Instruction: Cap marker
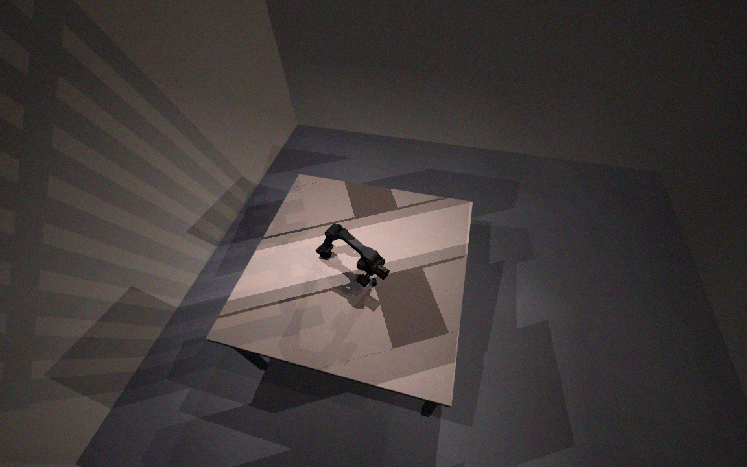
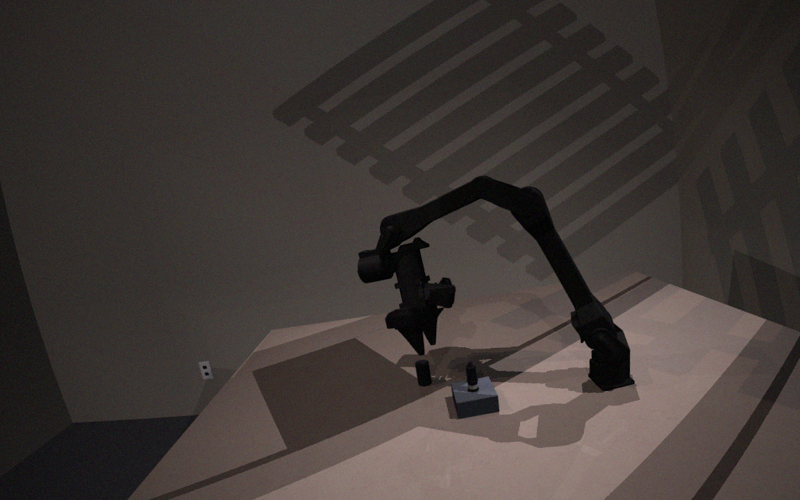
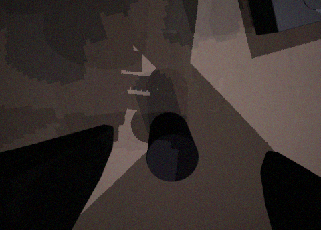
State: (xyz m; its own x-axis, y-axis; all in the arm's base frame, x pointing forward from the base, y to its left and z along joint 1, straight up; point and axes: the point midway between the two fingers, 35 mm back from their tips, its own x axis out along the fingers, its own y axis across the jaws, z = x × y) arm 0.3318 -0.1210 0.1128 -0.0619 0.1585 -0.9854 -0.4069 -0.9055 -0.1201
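The dark cap lies 5 cm below my gripper tip, 2 cm ahead of it and 1 cm to the right of it. Round my gripper tip: grey holder block: 10 cm to the left, 7 cm behind, 6 cm below.
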